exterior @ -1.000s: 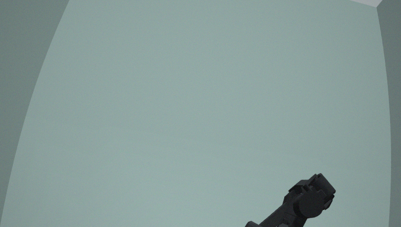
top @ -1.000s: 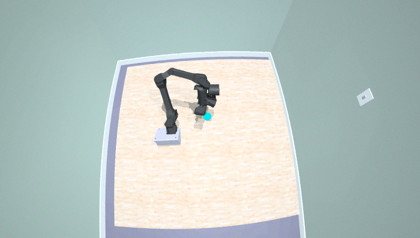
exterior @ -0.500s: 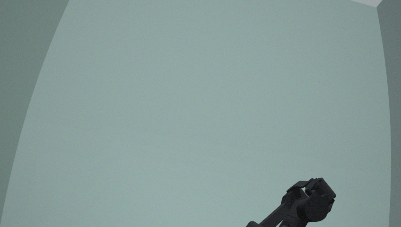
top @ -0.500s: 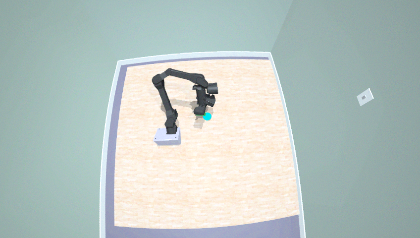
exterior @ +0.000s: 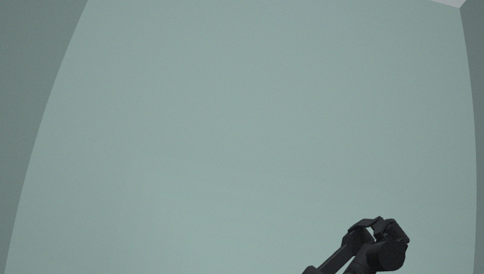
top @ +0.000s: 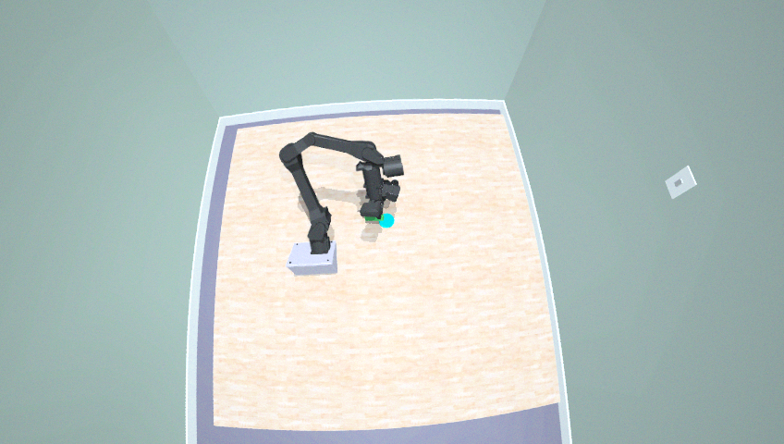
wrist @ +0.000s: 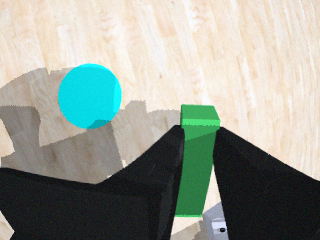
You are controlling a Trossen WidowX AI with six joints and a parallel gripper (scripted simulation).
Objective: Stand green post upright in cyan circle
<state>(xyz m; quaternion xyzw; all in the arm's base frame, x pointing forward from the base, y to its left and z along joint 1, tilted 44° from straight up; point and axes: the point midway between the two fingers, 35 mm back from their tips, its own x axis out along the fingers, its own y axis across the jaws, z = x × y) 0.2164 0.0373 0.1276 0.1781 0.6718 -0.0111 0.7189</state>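
My gripper tip is 2 cm short of the cyan circle, 3 cm to the right of it and 11 cm above it. From my gripper tip the other things lie so: green post (2 cm behind, 1 cm below).
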